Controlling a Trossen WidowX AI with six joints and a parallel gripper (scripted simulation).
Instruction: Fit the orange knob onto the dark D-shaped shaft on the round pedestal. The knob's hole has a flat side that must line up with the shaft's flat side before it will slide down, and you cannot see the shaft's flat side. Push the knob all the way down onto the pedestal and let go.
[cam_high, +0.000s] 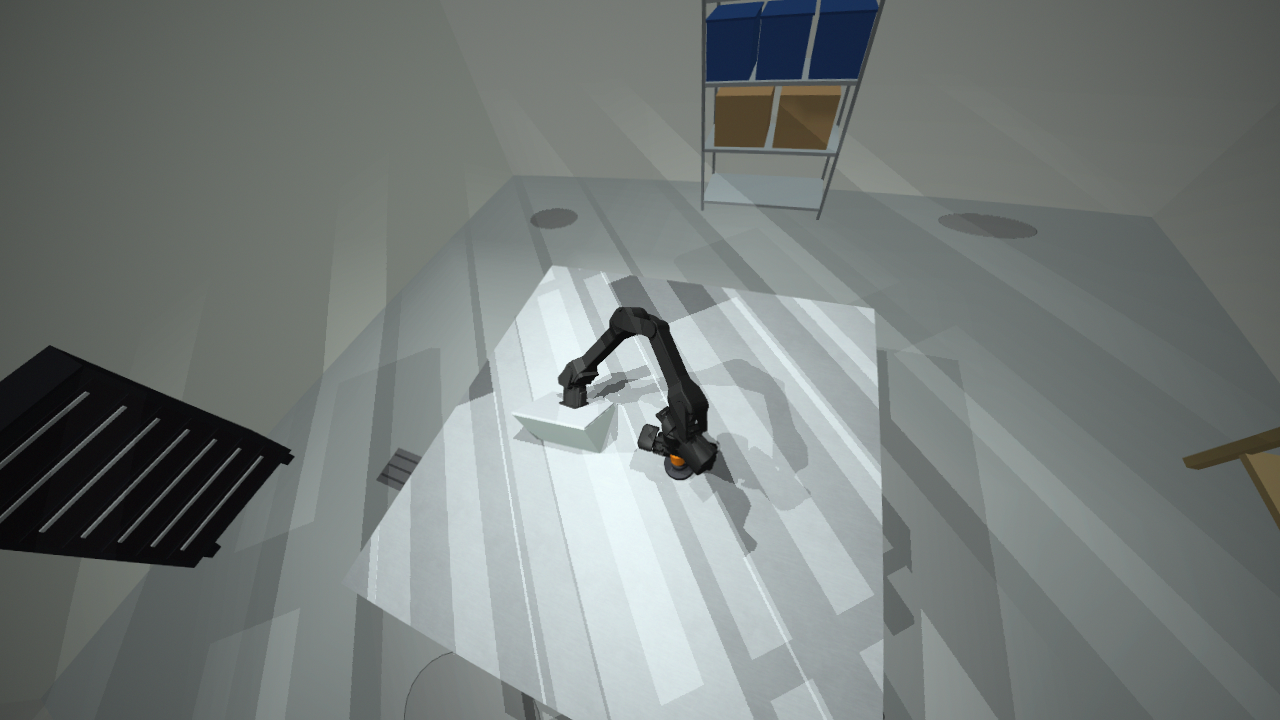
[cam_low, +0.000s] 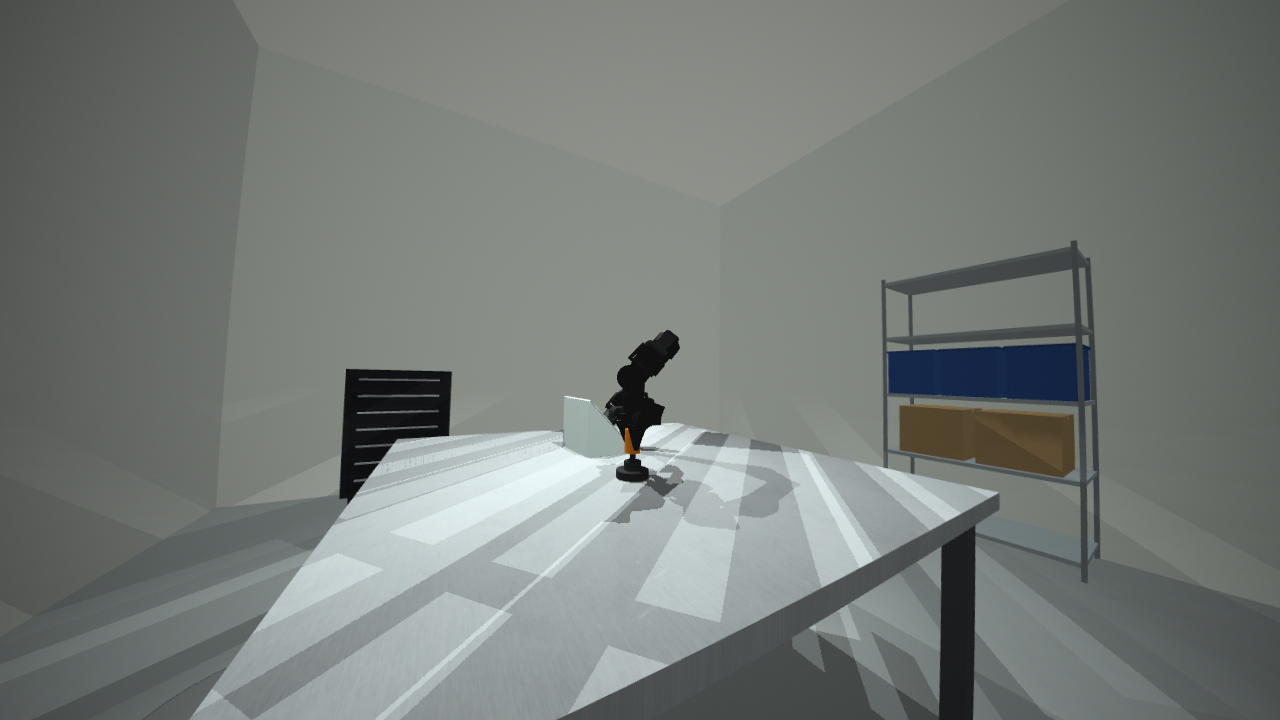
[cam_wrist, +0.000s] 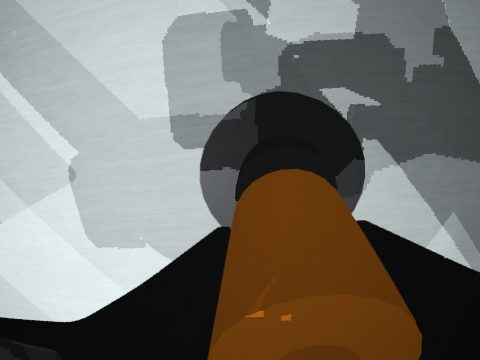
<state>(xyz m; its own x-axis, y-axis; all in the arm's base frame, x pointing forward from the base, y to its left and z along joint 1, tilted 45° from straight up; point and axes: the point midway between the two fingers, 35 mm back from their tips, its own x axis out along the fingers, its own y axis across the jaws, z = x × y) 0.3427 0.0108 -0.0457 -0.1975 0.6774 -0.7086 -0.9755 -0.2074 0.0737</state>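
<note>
Now: gripper tip 20 mm below the orange knob. Also, from my gripper tip: dark round pedestal (40 mm below).
</note>
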